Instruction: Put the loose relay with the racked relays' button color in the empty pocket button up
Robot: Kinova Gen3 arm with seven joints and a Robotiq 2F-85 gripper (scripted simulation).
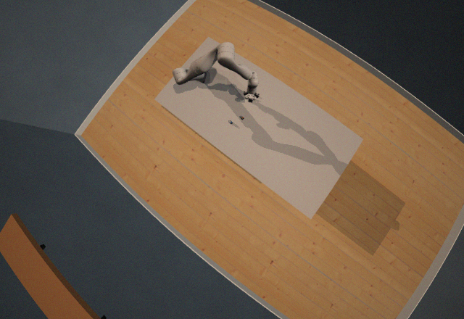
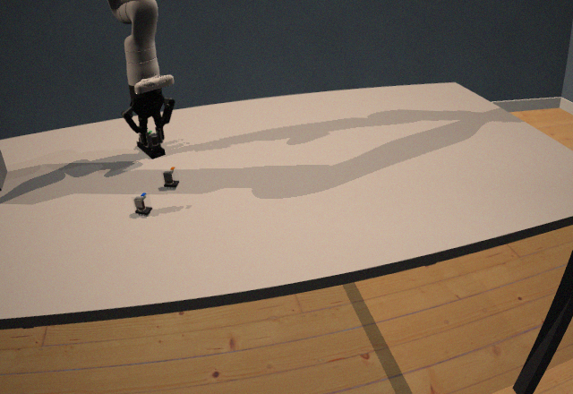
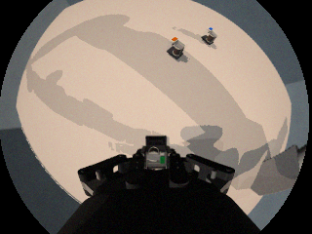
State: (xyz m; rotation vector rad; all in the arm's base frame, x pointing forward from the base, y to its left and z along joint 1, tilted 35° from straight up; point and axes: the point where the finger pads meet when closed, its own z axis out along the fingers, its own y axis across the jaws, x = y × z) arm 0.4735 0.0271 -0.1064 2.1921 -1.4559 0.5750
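Right now my hand is 40 mm above the black rack, 30 mm to the right of it and 10 mm past it.
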